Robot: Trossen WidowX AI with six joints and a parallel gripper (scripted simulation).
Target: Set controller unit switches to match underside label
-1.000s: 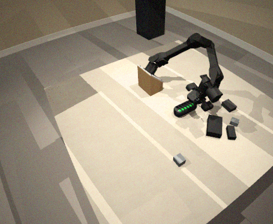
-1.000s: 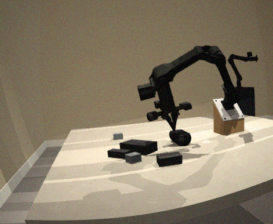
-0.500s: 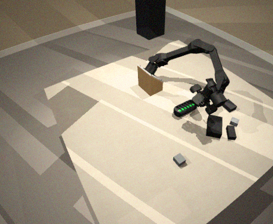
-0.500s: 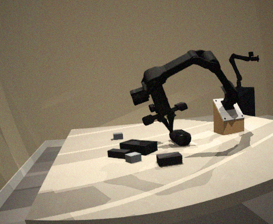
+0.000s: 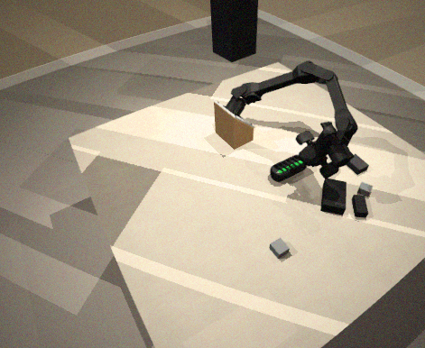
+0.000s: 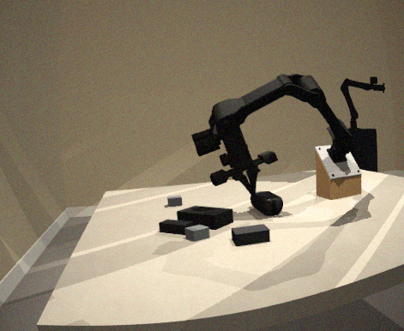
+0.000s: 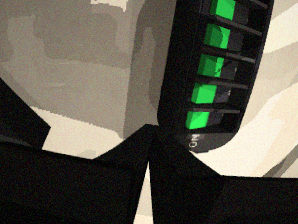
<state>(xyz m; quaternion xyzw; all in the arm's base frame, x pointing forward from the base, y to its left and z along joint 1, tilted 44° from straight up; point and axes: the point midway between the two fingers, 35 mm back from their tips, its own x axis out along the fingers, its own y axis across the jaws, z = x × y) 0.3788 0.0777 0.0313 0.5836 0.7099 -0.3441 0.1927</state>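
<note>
My gripper tip is now 14 cm short of the black block, 1 cm to the left of it and 4 cm above it.
</note>
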